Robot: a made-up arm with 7 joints.
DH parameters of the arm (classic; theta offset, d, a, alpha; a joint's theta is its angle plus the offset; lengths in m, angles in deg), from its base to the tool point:
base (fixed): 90 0.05 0 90
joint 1: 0 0.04 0.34 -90
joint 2: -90 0.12 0.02 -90
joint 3: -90 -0.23 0.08 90
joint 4: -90 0.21 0.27 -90
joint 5: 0 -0.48 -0.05 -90
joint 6: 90 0.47 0.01 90
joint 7: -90 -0.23 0.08 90
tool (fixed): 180 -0.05 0 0
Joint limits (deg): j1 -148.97..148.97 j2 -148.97..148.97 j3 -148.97..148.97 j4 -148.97..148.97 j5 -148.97..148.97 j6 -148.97..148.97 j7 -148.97..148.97
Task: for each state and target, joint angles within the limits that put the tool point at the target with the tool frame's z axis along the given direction. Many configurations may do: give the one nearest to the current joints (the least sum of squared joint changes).
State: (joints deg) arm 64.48 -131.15 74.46 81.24 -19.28 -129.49 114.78
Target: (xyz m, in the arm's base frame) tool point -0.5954 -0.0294 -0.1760 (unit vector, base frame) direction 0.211 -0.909 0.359
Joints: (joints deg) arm 68.26 -115.07 77.01 136.58 12.31 -148.97 92.27
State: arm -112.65 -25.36 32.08 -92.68 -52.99 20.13 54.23
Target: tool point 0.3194 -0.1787 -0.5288 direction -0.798 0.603 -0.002
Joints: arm -90.83 -42.31 44.10 -123.22 -64.42 54.67 40.53
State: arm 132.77 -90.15 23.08 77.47 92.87 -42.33 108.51
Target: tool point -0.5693 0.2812 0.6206 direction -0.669 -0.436 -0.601
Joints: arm 114.20 -75.19 0.05 47.21 85.61 -67.75 106.32
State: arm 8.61 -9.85 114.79 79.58 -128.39 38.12 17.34
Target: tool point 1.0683 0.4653 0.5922 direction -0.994 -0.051 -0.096
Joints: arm 6.94 34.08 90.97 107.03 -143.67 33.13 28.76
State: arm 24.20 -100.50 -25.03 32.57 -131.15 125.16 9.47
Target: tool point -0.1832 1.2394 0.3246 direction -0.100 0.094 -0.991
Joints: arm 10.91 -130.68 -29.83 42.24 -137.47 134.65 8.01
